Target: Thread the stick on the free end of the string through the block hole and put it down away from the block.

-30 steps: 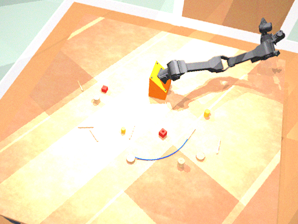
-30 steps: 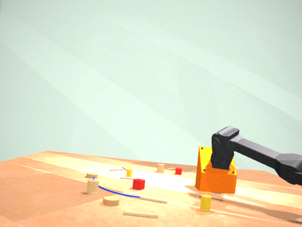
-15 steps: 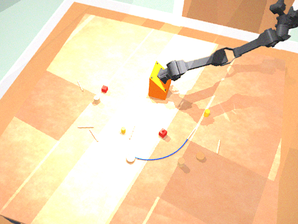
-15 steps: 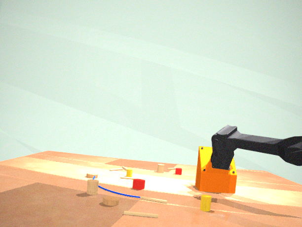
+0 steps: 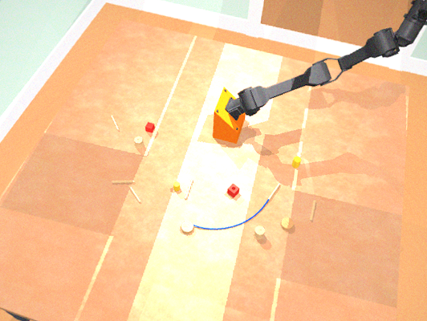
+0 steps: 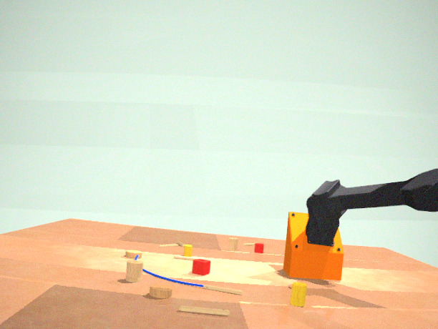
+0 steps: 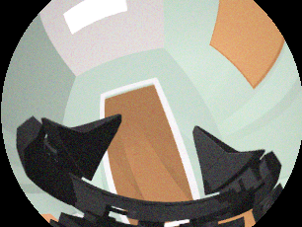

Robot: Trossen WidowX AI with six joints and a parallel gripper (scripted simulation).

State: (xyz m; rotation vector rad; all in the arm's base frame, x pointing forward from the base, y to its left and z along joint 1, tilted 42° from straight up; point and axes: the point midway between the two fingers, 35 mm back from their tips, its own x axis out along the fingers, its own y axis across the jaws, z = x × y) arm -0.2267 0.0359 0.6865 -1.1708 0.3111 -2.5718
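Now: gripper tip 580 mm above the red cube, 550 mm short of it and 400 mm to the left of it. Round my gripper tip: loose stick 590 mm below, 500 mm ahead, 130 mm to the right; then thin wooden stick 590 mm below, 510 mm ahead, 270 mm to the right; then round wooden button 720 mm ahead, 590 mm below, 490 mm to the right.
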